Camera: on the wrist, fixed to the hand. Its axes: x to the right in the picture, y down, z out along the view.
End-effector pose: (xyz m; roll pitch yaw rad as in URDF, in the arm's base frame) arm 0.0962 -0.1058 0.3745 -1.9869 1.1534 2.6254
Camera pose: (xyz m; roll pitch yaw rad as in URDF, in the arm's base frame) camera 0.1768 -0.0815 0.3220 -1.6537 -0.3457 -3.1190
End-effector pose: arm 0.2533 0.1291 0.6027 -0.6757 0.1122 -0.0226
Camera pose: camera 0.2701 0.1850 0.5224 -0.0445 -0.7547 -1.4627
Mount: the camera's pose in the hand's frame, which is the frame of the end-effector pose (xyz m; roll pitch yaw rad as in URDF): 0.0244 0.0927 -0.0257 0.1251 -0.0878 -1.5531
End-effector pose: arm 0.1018 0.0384 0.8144 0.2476 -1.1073 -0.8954
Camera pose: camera 0.1849 0.0885 0.8352 1.2396 0.0554 -2.3152
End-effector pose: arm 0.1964 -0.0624 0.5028 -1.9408 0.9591 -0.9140
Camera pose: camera 0.1209 -0.0586 0.4385 -1.7417 -0.5243 -0.3782
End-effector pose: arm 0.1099 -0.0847 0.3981 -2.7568 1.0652 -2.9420
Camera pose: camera 0.0888 0.0085 0.3714 -1.9299 -0.1266 -1.6411
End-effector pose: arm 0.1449 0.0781 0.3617 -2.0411 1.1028 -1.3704
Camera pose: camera 0.0709 0.1165 0.3079 -1.7039 -0.3756 -0.7649
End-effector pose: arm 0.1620 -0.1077 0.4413 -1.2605 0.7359 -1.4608
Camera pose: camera 0.1607 -0.0611 0.3537 -1.2094 -0.7909 -1.7799
